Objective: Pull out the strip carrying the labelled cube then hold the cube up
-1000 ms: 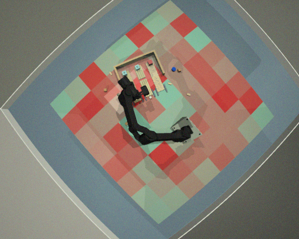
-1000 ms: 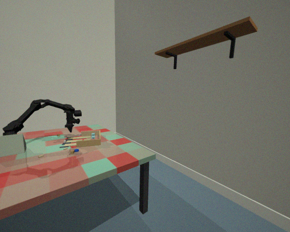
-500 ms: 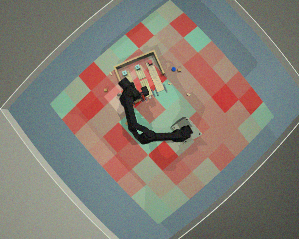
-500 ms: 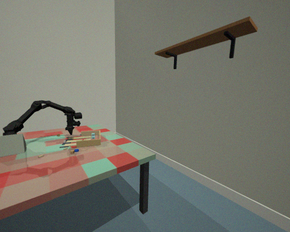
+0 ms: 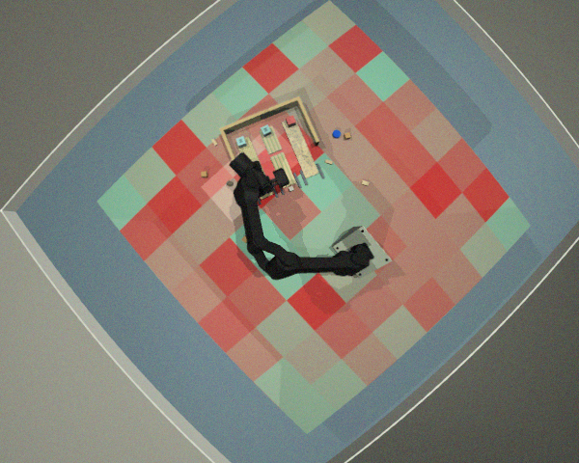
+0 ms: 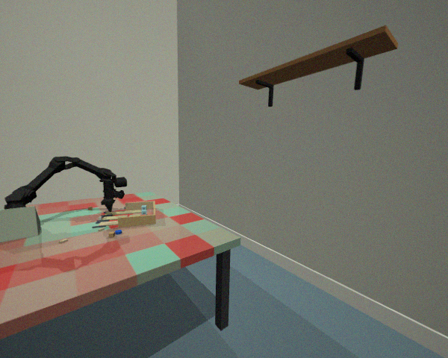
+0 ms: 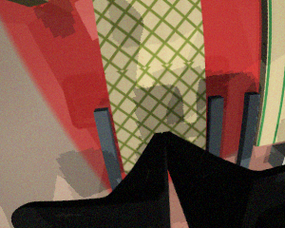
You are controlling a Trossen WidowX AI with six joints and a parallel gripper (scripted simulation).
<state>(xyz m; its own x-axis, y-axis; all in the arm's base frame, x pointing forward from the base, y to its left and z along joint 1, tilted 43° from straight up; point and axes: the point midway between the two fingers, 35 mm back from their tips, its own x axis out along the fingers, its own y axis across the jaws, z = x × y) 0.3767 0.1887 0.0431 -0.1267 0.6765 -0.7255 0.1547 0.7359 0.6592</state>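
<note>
My gripper tip is 100 mm short of the grey pebble, 100 mm to the right of it and 10 mm above it. Round my gripper tip: blue disc: 30 mm ahead, 350 mm to the right, 10 mm below.
</note>
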